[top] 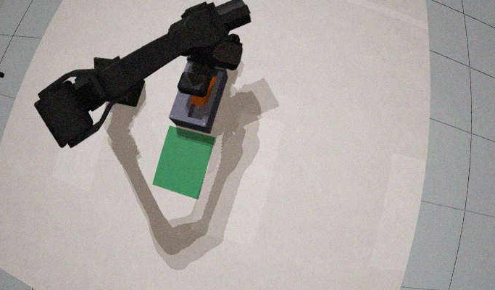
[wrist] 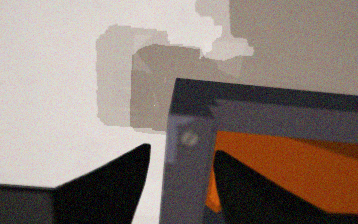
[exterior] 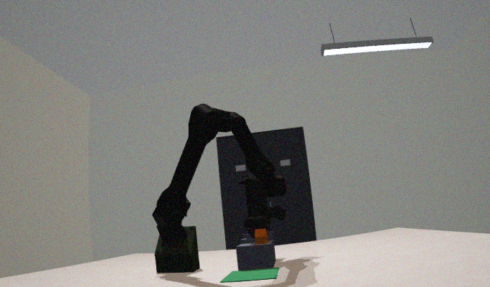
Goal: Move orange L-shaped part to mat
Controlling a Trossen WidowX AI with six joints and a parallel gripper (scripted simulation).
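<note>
Now: gripper tip 50 mm to the left of the orange L-shaped part. Also, from my gripper tip: green mat: 20 mm ahead, 220 mm to the right, 50 mm below.
</note>
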